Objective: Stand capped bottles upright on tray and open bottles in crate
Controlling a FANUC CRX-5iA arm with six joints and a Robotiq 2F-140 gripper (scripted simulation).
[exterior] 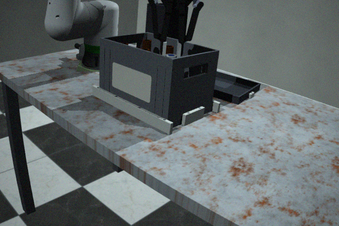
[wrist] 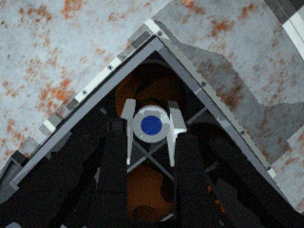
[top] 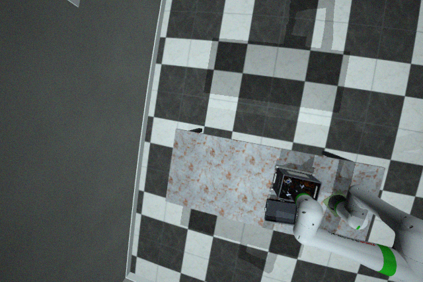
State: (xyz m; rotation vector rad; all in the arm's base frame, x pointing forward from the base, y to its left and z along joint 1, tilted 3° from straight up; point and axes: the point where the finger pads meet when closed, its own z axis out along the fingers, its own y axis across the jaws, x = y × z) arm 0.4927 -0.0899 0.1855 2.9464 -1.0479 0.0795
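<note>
Now: the capped bottle 80 mm below my hand. The rest, counted from my hand: dark tray: 90 mm behind, 320 mm to the left, 160 mm below; then dark grey crate: 90 mm behind, 30 mm to the left, 80 mm below.
</note>
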